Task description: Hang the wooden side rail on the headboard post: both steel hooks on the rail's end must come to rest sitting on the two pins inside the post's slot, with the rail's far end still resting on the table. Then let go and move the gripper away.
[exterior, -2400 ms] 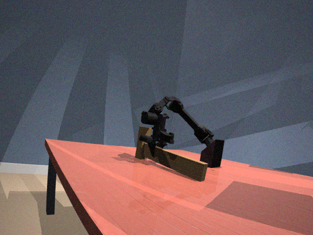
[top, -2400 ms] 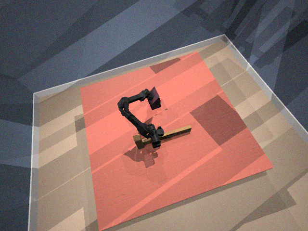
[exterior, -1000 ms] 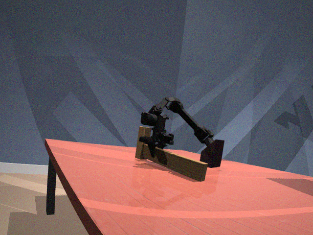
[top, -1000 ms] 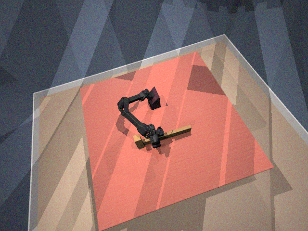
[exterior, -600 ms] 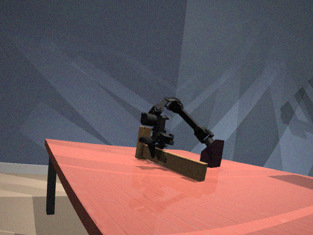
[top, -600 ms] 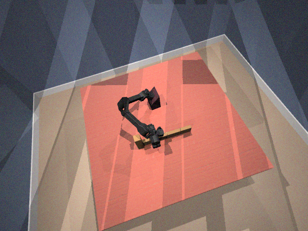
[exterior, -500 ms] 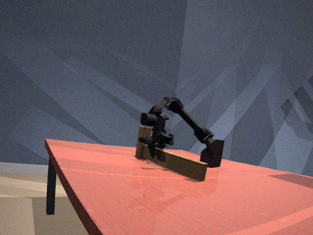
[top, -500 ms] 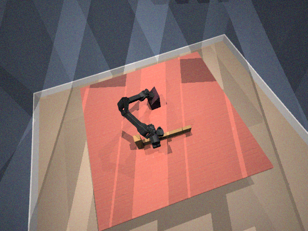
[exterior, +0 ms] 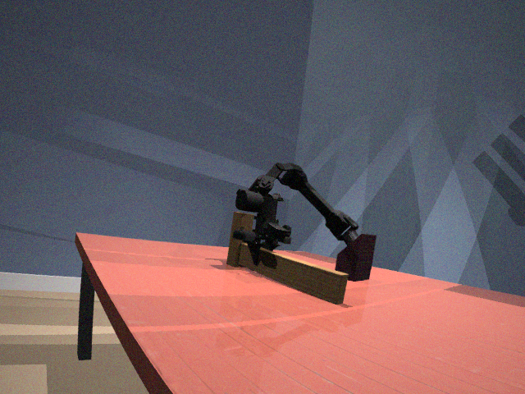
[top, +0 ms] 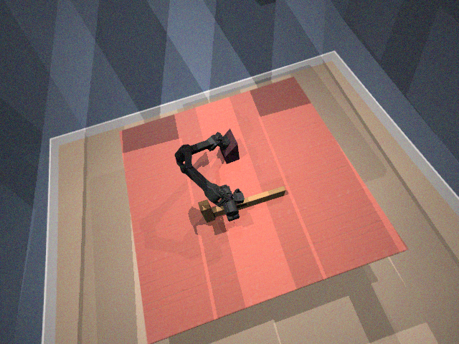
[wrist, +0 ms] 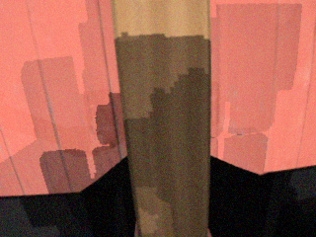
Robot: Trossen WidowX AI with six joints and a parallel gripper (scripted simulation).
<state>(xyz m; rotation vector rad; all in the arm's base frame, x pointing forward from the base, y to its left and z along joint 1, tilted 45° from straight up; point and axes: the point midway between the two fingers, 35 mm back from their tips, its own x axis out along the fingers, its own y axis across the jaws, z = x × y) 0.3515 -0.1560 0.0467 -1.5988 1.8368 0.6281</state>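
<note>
Now: gripper tip 12 cm to the left of the headboard post, 5 cm below it and 2 cm past it.
</note>
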